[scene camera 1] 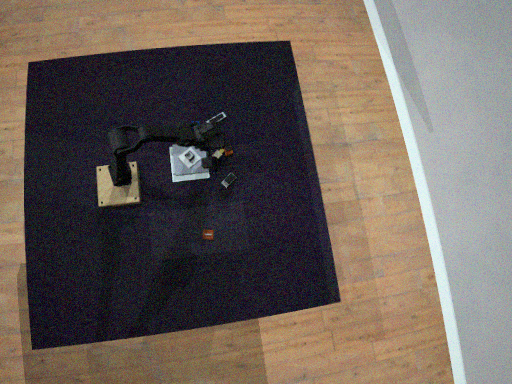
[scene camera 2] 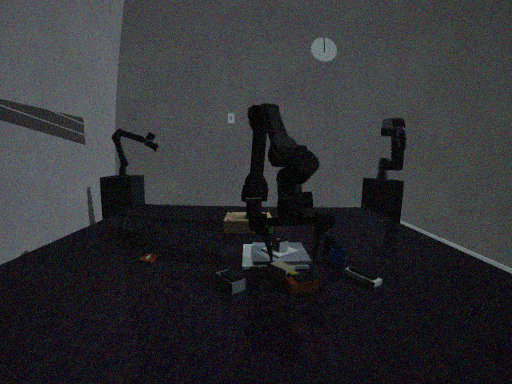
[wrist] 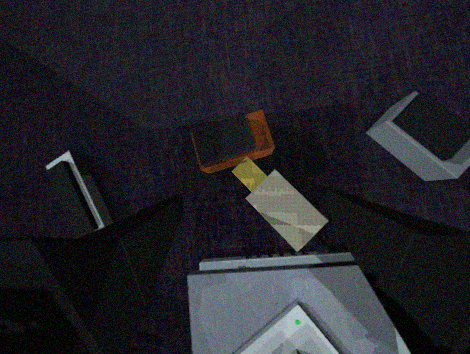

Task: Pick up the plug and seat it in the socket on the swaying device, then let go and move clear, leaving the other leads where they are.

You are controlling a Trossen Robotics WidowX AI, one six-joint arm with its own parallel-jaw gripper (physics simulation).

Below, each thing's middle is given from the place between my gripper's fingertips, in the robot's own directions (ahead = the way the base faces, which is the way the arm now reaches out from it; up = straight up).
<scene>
Right now my hand is 1 cm past the plug (wrist: 280,203), 2 cm to the left of it and 3 cm above it. Round my hand: grey lead (wrist: 419,131) (3 cm ahead, 13 cm to the right, 3 cm below); then device (scene camera 2: 291,253) (12 cm behind, 1 cm to the right, 1 cm below).
</scene>
